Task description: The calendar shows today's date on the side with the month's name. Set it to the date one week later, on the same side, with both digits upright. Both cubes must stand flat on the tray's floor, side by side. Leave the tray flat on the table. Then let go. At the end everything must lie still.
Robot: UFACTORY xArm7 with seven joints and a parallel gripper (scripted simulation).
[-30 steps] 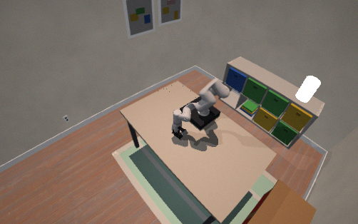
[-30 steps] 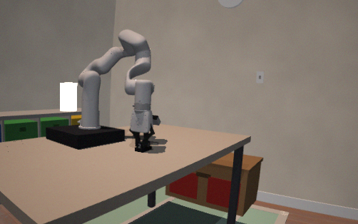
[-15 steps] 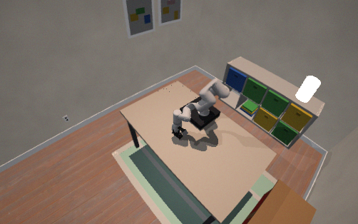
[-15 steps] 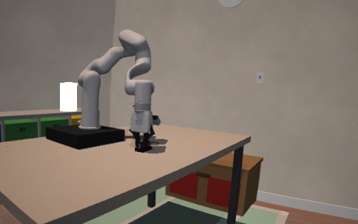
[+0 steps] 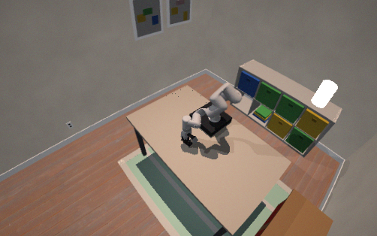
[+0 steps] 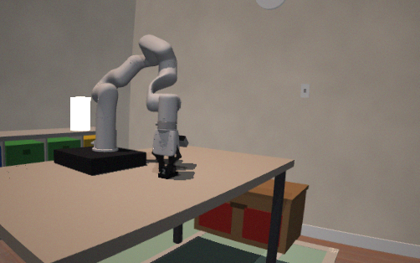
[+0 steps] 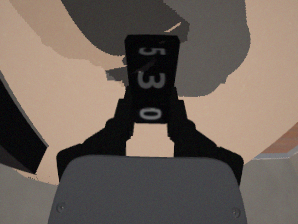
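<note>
Right now the dark cube is 1 cm below my hand.
</note>
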